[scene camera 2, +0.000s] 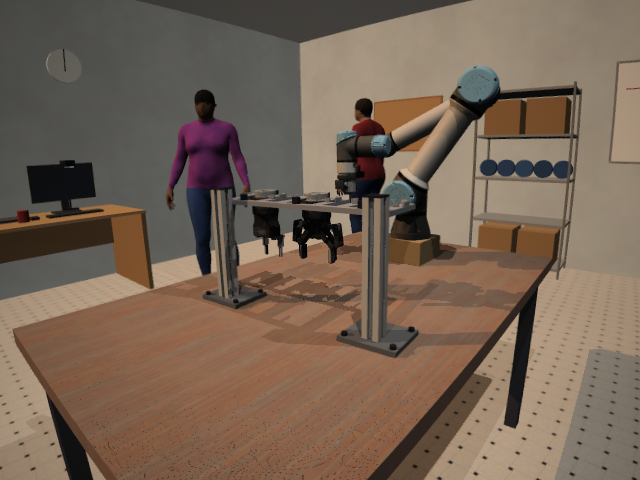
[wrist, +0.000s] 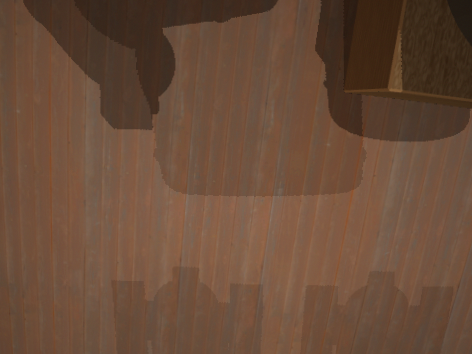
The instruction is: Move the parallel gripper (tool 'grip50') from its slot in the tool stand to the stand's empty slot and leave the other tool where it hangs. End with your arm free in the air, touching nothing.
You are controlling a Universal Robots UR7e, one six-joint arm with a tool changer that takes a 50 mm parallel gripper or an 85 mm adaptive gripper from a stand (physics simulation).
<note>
I see an adaptive gripper (scene camera 2: pixel 317 225) and a parallel gripper (scene camera 2: pixel 266 225).
The wrist view does not show the adaptive gripper: it is out of frame. The wrist view does not show the parallel gripper: it is out of frame.
</note>
